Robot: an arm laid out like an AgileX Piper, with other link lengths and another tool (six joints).
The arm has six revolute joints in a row. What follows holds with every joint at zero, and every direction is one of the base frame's.
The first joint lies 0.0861 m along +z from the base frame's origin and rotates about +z.
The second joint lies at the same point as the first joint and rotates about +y.
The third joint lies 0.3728 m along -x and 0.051 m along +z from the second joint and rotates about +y.
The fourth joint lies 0.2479 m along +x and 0.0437 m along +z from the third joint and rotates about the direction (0.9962, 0, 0.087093).
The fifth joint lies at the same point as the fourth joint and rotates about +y.
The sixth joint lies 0.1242 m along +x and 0.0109 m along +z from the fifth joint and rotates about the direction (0.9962, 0, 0.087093).
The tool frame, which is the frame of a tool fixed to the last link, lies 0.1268 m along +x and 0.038 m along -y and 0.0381 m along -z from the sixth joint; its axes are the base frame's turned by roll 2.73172, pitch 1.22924 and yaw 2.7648 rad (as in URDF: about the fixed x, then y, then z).
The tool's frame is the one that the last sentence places.
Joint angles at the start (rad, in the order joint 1, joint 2, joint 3, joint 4, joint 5, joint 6):
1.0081 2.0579 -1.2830 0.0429 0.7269 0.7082
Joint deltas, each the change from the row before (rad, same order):
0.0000 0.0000 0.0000 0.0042 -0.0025 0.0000
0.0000 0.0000 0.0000 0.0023 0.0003 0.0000
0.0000 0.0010 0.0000 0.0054 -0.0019 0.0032
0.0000 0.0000 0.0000 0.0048 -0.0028 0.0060
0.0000 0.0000 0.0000 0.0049 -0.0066 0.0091
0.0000 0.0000 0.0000 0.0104 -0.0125 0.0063
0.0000 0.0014 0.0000 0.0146 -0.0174 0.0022
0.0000 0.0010 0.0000 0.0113 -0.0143 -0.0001
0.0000 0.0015 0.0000 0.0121 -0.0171 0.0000
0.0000 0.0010 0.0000 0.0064 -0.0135 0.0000
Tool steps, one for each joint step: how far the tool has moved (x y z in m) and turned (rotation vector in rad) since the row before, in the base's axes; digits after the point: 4 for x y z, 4 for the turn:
-0.0004 0.0010 0.0000 0.0038 0.0014 -0.0028
-0.0004 0.0002 0.0000 0.0007 0.0017 -0.0014
-0.0009 0.0011 -0.0004 0.0031 0.0035 -0.0067
-0.0007 0.0014 0.0000 0.0046 0.0025 -0.0091
-0.0003 0.0023 0.0000 0.0079 0.0009 -0.0124
-0.0003 0.0041 0.0000 0.0149 0.0008 -0.0135
0.0000 0.0054 -0.0006 0.0191 0.0007 -0.0125
0.0002 0.0042 -0.0004 0.0154 -0.0004 -0.0081
0.0006 0.0049 -0.0005 0.0175 -0.0014 -0.0091
0.0010 0.0035 -0.0003 0.0126 -0.0033 -0.0053

